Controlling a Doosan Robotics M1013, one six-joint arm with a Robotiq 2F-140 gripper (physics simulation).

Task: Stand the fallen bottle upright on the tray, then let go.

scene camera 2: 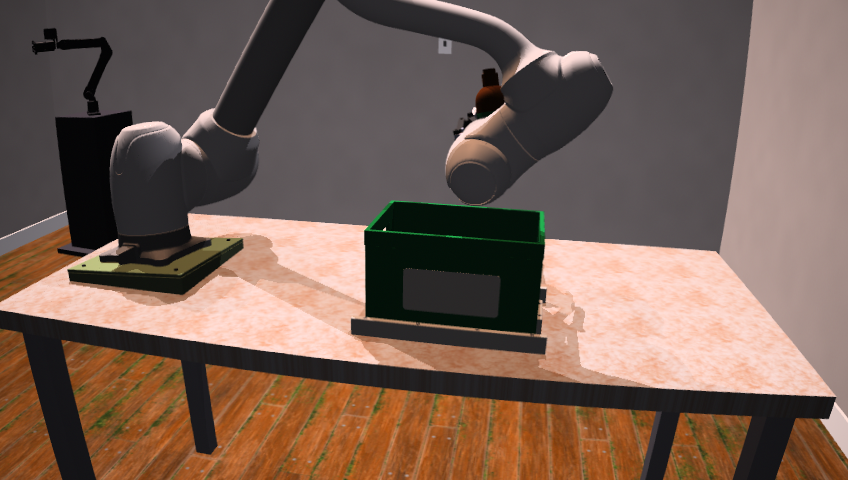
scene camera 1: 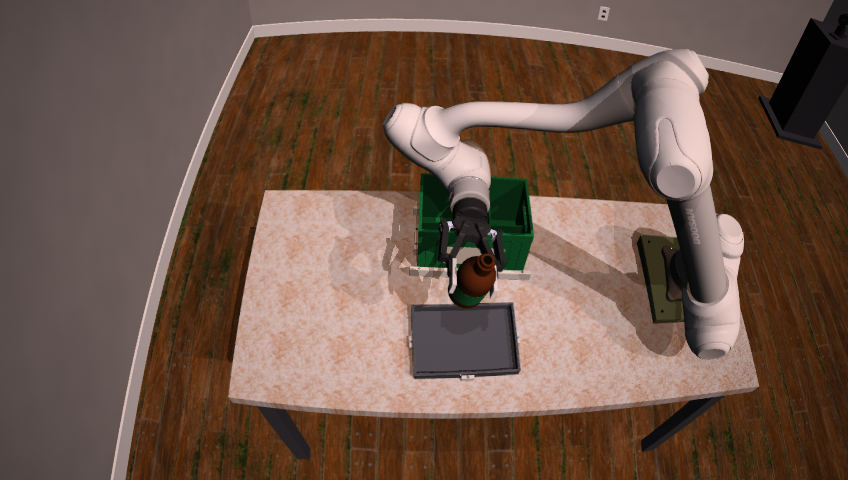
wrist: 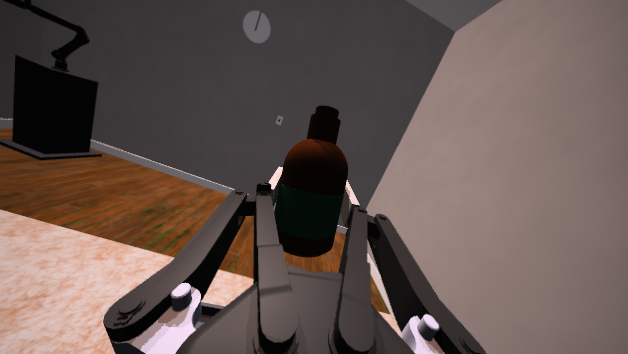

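Pixels of known places: gripper, fingertip midpoint: (scene camera 1: 473, 292); arm's base at its link origin: (scene camera 2: 156, 252).
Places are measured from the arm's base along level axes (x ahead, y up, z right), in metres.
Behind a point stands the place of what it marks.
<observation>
The brown bottle (scene camera 1: 476, 278) {x 0.664, y 0.343, z -0.297 m} (scene camera 2: 489, 98) {x 0.659, y 0.325, z -0.236 m} (wrist: 316, 167) {x 0.660, y 0.324, z -0.236 m} has a green label and is held in the air, neck up and close to upright. My gripper (scene camera 1: 472, 287) {x 0.664, y 0.294, z -0.296 m} (wrist: 311, 182) {x 0.664, y 0.294, z -0.296 m} is shut on the bottle around its label, with one finger on each side. In scene camera 2 the arm's wrist hides most of the gripper and the bottle's lower part. The dark grey tray (scene camera 1: 464, 353) {x 0.654, y -0.019, z -0.277 m} lies flat on the table. In scene camera 1 the bottle's base shows at the tray's back edge, and a shadow falls on the tray. The tray does not show in scene camera 2.
A green crate (scene camera 1: 517, 252) {x 0.550, y 0.082, z -0.037 m} (scene camera 2: 383, 279) {x 0.568, y 0.073, z 0.147 m} stands behind the tray, with metal strips (scene camera 2: 449, 337) {x 0.677, y -0.010, z 0.150 m} along its foot. The arm's base plate (scene camera 1: 654, 285) {x 0.128, y 0.006, z -0.043 m} (scene camera 2: 130, 279) {x 0.042, y -0.004, z 0.137 m} is at the table's other end from the open left part in scene camera 1. A black pedestal (scene camera 2: 86, 178) (wrist: 52, 107) stands beyond the table.
</observation>
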